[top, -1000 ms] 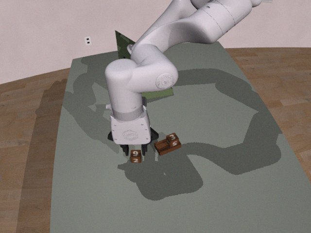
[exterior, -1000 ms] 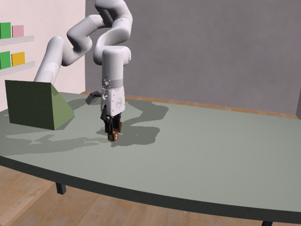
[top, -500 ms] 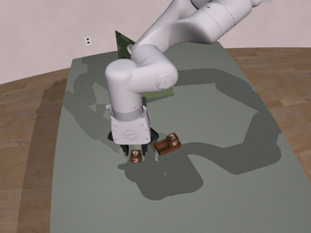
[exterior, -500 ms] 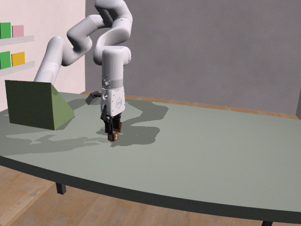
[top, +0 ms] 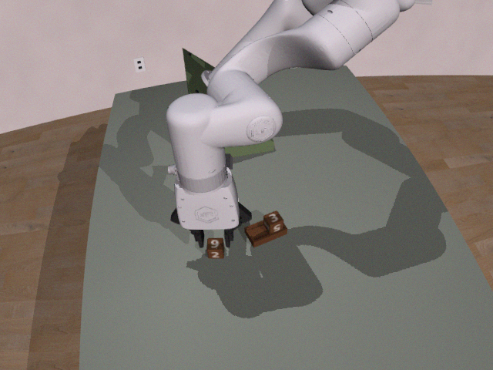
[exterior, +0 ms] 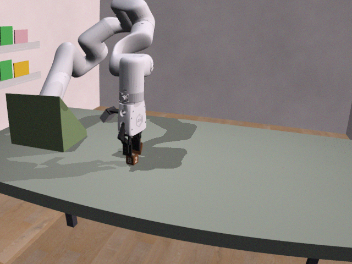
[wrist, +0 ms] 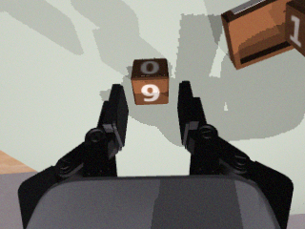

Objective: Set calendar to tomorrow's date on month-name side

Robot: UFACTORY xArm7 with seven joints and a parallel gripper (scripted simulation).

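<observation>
Right now my hand is 40 mm above the brown cube. Round my hand: tray 100 mm to the left, 50 mm below, 30 mm behind.
</observation>
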